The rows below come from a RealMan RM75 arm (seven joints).
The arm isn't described. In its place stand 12 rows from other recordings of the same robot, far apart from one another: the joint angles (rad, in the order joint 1, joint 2, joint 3, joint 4, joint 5, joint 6, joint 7), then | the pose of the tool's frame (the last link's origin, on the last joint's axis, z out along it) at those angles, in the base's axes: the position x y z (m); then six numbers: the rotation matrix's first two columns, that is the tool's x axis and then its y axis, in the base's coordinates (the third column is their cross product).
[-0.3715, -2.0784, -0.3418, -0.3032, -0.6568, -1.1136, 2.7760] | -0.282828, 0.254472, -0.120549, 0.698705, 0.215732, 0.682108, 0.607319, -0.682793, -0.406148
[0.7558, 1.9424, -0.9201, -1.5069, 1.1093, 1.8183, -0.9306] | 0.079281, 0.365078, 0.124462, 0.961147, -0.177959, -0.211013, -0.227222, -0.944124, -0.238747
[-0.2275, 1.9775, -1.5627, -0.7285, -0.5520, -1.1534, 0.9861] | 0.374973, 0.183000, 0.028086, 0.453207, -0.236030, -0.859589, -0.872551, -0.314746, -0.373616
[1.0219, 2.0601, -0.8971, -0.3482, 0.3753, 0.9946, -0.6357] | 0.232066, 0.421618, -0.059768, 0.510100, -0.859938, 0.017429, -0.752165, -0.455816, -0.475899
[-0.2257, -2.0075, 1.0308, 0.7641, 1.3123, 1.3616, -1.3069] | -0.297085, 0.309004, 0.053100, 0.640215, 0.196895, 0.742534, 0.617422, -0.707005, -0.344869
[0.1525, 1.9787, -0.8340, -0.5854, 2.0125, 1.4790, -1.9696] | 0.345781, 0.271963, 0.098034, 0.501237, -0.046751, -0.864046, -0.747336, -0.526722, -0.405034
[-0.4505, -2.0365, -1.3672, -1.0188, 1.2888, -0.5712, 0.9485] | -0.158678, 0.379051, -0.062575, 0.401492, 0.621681, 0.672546, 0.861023, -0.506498, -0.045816
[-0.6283, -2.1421, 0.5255, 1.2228, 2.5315, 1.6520, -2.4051] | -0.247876, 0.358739, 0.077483, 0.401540, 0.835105, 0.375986, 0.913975, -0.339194, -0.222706
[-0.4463, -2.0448, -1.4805, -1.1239, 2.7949, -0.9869, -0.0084] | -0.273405, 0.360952, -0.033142, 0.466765, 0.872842, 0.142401, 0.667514, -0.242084, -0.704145
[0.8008, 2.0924, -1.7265, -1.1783, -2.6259, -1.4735, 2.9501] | 0.137879, 0.352468, -0.069097, 0.640904, -0.689776, 0.336825, -0.507476, -0.709958, -0.488291
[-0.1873, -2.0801, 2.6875, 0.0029, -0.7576, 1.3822, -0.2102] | -0.373821, 0.205935, -0.043664, 0.805509, 0.095443, 0.584846, 0.565269, -0.419940, -0.710015
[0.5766, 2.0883, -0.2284, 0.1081, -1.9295, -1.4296, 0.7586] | 0.245005, 0.294286, -0.086141, 0.491953, -0.256050, -0.832118, -0.625191, -0.769062, -0.132969
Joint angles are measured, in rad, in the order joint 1, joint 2, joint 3, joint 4, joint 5, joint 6, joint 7. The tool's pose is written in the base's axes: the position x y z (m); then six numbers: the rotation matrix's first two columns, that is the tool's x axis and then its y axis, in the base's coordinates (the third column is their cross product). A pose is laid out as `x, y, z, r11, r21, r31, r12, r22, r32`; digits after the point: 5 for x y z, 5 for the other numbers.
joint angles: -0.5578, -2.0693, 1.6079, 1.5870, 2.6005, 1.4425, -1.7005
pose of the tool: -0.12551, 0.34644, -0.01072, 0.78236, -0.38384, -0.49048, -0.50985, -0.84701, -0.15040
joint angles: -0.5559, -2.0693, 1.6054, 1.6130, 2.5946, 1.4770, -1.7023
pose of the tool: -0.12263, 0.34194, -0.00828, 0.78060, -0.39183, -0.48696, -0.51089, -0.84883, -0.13596
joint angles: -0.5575, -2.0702, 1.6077, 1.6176, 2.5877, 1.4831, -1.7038
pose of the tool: -0.12055, 0.34047, -0.00905, 0.78166, -0.39760, -0.48053, -0.51233, -0.84872, -0.13114
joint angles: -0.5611, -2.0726, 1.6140, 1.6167, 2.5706, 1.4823, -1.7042
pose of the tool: -0.11693, 0.33861, -0.01225, 0.78567, -0.40936, -0.46384, -0.51542, -0.84780, -0.12481
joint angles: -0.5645, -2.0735, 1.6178, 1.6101, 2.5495, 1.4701, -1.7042
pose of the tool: -0.11369, 0.33827, -0.01524, 0.79304, -0.41738, -0.44372, -0.51684, -0.84654, -0.12745
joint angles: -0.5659, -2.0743, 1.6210, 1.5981, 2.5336, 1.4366, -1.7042
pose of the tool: -0.11106, 0.34065, -0.01802, 0.80147, -0.41971, -0.42601, -0.51921, -0.84183, -0.14744
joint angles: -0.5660, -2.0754, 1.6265, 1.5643, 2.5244, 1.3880, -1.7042
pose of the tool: -0.11326, 0.34504, -0.02293, 0.81279, -0.40952, -0.41433, -0.51089, -0.84284, -0.16917
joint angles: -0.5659, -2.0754, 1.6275, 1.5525, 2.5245, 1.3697, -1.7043
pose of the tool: -0.11448, 0.34710, -0.02410, 0.81583, -0.40434, -0.41344, -0.50821, -0.84243, -0.17897
